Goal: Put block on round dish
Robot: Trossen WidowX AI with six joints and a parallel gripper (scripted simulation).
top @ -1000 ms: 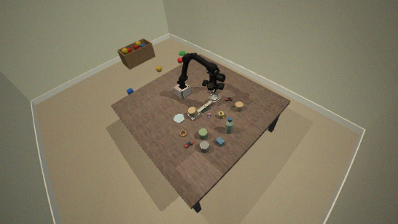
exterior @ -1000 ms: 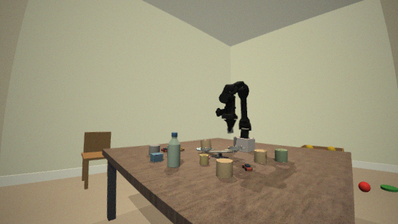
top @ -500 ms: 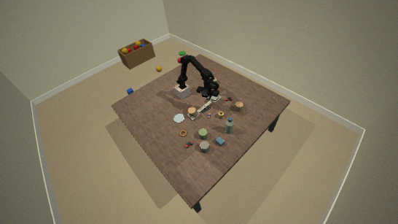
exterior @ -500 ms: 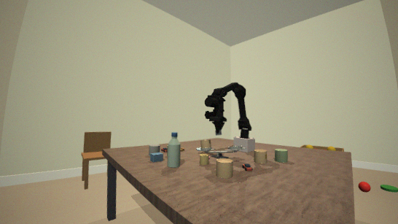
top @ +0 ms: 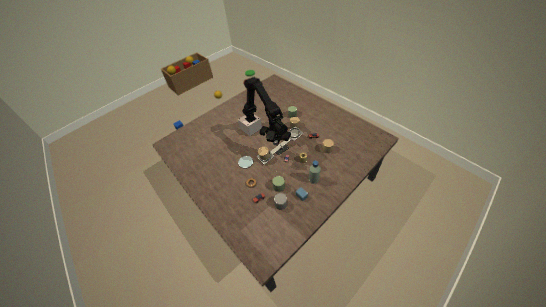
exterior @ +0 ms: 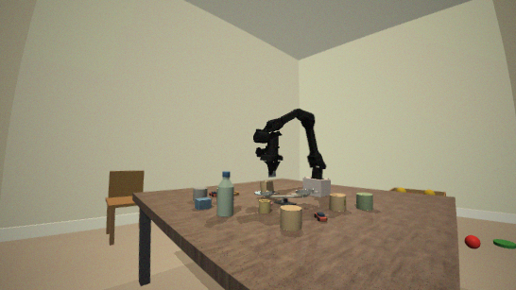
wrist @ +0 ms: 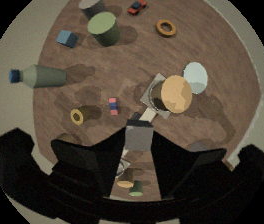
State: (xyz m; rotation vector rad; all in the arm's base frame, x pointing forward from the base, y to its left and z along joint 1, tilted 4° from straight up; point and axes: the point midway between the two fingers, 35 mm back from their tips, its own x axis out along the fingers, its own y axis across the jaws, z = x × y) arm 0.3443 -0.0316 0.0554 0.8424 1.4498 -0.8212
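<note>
Right now the pale round dish is 100 mm behind my gripper tip, 190 mm to the right of it and 130 mm below it. From my gripper tip the other things lie so: grey-blue block (right at my gripper tip); then small balance (30 mm behind, 60 mm to the left, 110 mm below); then yellow ring (140 mm ahead, 110 mm to the left, 110 mm below).
</note>
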